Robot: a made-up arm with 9 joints. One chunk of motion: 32 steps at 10 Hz.
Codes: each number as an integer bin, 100 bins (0 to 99) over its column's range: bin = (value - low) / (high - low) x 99, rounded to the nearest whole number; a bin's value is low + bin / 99 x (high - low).
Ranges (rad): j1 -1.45..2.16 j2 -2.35..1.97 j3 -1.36..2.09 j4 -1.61..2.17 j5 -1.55..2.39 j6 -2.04..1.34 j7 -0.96..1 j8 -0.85..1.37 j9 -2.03..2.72
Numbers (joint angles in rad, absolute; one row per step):
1: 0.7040 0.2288 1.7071 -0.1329 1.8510 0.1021 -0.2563 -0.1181 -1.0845
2: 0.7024 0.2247 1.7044 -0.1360 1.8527 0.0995 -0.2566 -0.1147 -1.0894
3: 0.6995 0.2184 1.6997 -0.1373 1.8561 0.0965 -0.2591 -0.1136 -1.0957
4: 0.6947 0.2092 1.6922 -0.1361 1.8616 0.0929 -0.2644 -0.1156 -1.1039
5: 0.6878 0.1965 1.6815 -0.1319 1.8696 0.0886 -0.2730 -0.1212 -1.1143
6: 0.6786 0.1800 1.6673 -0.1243 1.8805 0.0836 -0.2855 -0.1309 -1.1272
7: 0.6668 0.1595 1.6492 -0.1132 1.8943 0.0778 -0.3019 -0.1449 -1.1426
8: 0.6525 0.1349 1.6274 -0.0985 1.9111 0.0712 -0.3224 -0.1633 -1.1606
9: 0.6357 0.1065 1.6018 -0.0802 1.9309 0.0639 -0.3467 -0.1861 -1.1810
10: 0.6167 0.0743 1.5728 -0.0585 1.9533 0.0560 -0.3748 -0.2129 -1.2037
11: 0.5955 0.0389 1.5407 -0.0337 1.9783 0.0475 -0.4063 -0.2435 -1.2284
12: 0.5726 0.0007 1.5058 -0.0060 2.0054 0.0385 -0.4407 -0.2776 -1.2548
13: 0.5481 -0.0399 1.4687 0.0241 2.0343 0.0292 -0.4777 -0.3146 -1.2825
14: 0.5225 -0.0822 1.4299 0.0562 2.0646 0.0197 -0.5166 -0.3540 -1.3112
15: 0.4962 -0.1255 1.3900 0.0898 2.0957 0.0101 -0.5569 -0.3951 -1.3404
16: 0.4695 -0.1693 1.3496 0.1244 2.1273 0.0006 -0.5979 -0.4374 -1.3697
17: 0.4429 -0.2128 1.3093 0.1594 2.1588 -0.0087 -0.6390 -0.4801 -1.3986
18: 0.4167 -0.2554 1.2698 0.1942 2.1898 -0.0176 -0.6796 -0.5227 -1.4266
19: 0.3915 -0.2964 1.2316 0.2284 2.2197 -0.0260 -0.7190 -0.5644 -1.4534
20: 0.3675 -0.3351 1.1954 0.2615 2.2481 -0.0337 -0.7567 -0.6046 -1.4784
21: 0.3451 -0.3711 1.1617 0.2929 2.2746 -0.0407 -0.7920 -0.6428 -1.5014
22: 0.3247 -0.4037 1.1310 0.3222 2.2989 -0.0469 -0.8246 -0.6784 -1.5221
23: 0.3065 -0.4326 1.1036 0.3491 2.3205 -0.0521 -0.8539 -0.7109 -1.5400
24: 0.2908 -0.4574 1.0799 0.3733 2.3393 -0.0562 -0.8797 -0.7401 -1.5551
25: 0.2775 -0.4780 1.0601 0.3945 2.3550 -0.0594 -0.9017 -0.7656 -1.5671
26: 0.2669 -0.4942 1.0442 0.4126 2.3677 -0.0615 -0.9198 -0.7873 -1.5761
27: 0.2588 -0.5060 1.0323 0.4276 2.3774 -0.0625 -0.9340 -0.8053 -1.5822
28: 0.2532 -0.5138 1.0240 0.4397 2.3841 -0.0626 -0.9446 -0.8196 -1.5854
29: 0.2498 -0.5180 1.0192 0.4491 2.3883 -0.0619 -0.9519 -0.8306 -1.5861
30: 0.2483 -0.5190 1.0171 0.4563 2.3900 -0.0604 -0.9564 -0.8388 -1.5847
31: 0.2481 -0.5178 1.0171 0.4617 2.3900 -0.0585 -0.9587 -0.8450 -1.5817
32: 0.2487 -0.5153 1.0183 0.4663 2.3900 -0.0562 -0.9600 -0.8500 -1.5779
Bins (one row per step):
1: 59 59 88 39 85 63 36 33 20
2: 59 59 88 39 85 63 36 33 20
3: 59 59 88 39 86 63 35 33 19
4: 59 59 88 39 86 62 35 33 19
5: 59 58 87 39 86 62 35 33 19
6: 58 58 87 39 86 62 34 32 19
7: 58 58 86 39 87 62 33 31 18
8: 58 57 86 40 87 62 32 31 18
9: 57 56 85 40 87 62 31 30 18
10: 57 56 84 41 88 61 30 28 17
11: 56 55 83 41 89 61 28 27 17
12: 55 54 82 42 89 61 26 26 16
13: 55 53 81 43 90 61 24 24 16
14: 54 52 80 44 91 60 22 22 15
15: 53 51 79 45 92 60 20 20 14
16: 53 50 78 45 92 60 18 18 14
17: 52 49 77 46 93 59 16 16 13
18: 51 48 75 47 94 59 14 15 13
19: 51 47 74 48 95 59 12 13 12
20: 50 46 73 49 95 59 10 11 11
21: 49 45 72 50 96 59 8 9 11
22: 49 45 71 51 97 58 7 8 11
23: 48 44 71 51 97 58 5 6 10
24: 48 43 70 52 98 58 4 5 10
25: 47 43 69 52 98 58 3 4 10
26: 47 43 69 53 98 58 2 3 9
27: 47 42 69 53 99 58 1 2 9
28: 47 42 68 54 99 58 1 1 9
29: 47 42 68 54 99 58 0 1 9
30: 47 42 68 54 99 58 0 0 9
31: 47 42 68 54 99 58 0 0 9
32: 47 42 68 54 99 58 0 0 9

